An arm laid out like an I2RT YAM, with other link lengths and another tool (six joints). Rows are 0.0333 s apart.
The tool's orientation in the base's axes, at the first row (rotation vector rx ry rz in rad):
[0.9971 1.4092 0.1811]
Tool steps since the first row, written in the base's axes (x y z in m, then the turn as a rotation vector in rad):
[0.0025 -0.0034 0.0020 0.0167 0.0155 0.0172]
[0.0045 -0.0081 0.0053 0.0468 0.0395 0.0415]
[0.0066 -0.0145 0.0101 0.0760 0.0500 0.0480]
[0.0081 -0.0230 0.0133 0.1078 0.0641 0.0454]
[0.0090 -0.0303 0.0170 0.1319 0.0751 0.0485]
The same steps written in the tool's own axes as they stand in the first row. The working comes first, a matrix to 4 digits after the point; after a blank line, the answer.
The tool's axes in the first row as the columns of a matrix, in the base's axes (used below as rounded here):
[0.2200 0.4400 0.8706]
[0.6459 0.6031 -0.4680]
[-0.7311 0.6653 -0.1515]

[-0.0031 0.0004 0.0035 0.0011 0.0281 0.0047]
[-0.0081 0.0006 0.0069 0.0055 0.0720 0.0160]
[-0.0153 0.0009 0.0110 0.0139 0.0955 0.0355]
[-0.0228 -0.0015 0.0158 0.0319 0.1163 0.0570]
[-0.0300 -0.0030 0.0194 0.0421 0.1356 0.0723]

